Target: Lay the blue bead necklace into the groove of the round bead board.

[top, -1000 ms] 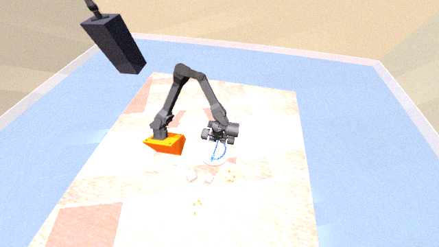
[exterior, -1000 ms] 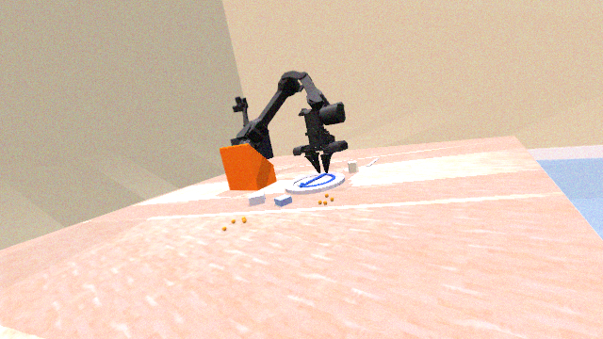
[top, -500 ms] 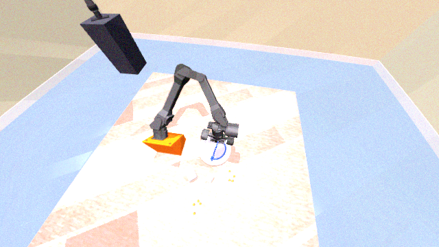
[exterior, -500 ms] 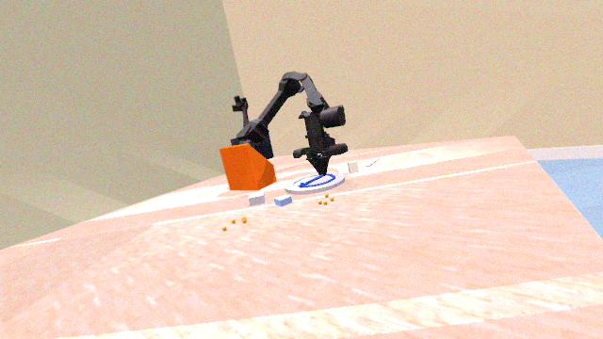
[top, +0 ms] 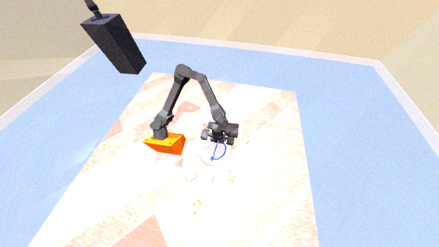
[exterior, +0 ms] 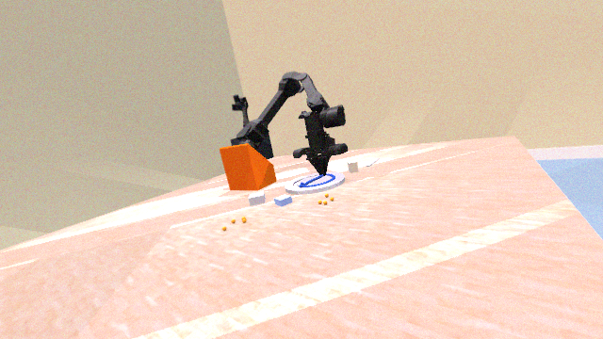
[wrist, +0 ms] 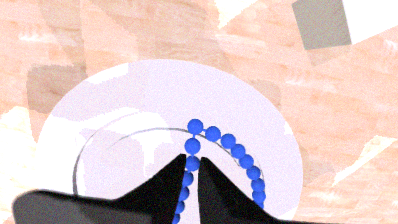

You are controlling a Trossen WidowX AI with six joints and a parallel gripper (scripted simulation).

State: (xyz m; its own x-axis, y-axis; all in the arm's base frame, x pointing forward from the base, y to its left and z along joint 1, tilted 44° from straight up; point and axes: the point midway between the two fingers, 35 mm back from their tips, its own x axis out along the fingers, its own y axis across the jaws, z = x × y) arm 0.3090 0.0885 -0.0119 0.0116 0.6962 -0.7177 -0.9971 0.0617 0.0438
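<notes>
The round white bead board is 40 mm to the right of my gripper tip, 10 mm below it and 10 mm behind it. From my gripper tip the other things lie so: white block: 210 mm to the right, 120 mm behind; light blue cube: 210 mm to the right, 20 mm behind, 10 mm below; beige cube: 100 mm to the left, 70 mm ahead.
</notes>
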